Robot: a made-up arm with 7 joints.
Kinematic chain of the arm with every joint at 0, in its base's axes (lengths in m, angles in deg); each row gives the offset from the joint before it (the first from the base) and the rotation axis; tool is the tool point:
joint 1: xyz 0 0.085 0 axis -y
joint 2: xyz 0 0.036 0 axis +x
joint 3: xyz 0 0 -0.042 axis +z
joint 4: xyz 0 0 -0.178 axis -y
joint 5: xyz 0 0 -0.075 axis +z
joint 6: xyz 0 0 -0.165 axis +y
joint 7: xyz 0 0 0 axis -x
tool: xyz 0 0 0
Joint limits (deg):
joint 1: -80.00..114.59
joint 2: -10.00..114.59
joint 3: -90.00..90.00
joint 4: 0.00..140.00
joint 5: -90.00..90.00
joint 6: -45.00..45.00
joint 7: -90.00..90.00
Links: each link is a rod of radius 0.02 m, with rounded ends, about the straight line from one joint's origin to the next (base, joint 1, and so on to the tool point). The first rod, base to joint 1, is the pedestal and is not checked.
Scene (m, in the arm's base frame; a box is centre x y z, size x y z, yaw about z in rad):
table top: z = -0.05
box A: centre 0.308 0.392 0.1 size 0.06 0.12 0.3 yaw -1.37
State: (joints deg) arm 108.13 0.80 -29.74 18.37 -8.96 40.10 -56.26
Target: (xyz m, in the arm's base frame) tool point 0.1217 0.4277 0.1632
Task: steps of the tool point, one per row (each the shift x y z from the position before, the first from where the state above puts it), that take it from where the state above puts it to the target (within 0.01 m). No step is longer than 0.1 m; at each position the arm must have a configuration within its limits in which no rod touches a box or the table.
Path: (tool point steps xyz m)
1: -0.0471 -0.0215 0.0506
2: -0.0584 -0.0011 0.0403
3: -0.0633 0.0175 0.0241
4: -0.0616 0.0309 0.0043
5: -0.0546 0.0371 -0.0167
6: -0.0445 0.0355 -0.0357
7: 0.0073 0.0571 0.0016
8: -0.0071 0.0619 -0.0093
9: -0.0227 0.0610 -0.0206
10: -0.0379 0.0539 -0.0313
11: -0.0510 0.0415 -0.0405
12: 0.0528 -0.0100 0.0111
13: 0.0534 -0.0120 -0.0020
14: 0.0508 -0.0138 -0.0146

